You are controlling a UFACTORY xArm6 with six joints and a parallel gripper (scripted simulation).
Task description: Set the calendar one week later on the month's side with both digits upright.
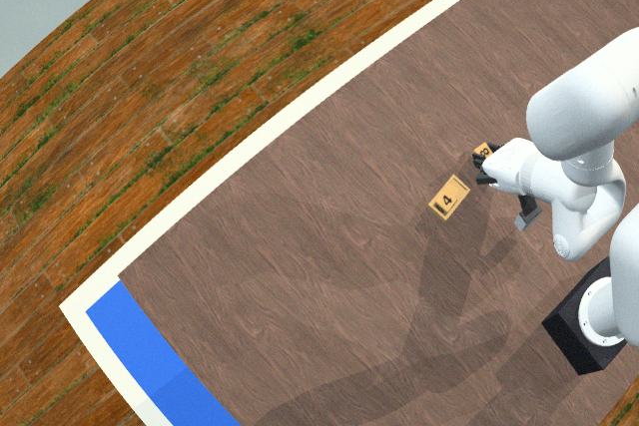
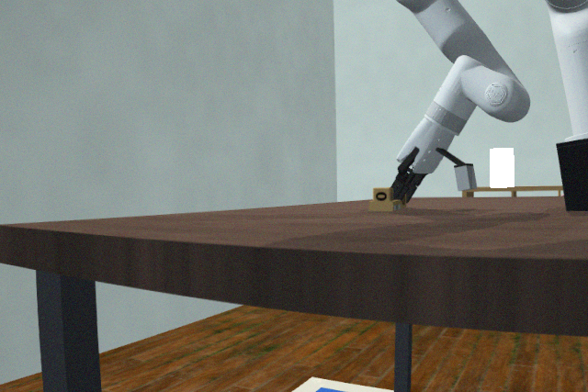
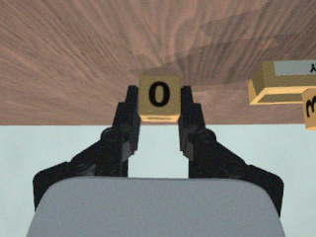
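The tray is 10 cm to the left of my hand, 2 cm below it and 1 cm ahead of it. From my hand the other things lie so: wooden cube: 2 cm below, 1 cm ahead.
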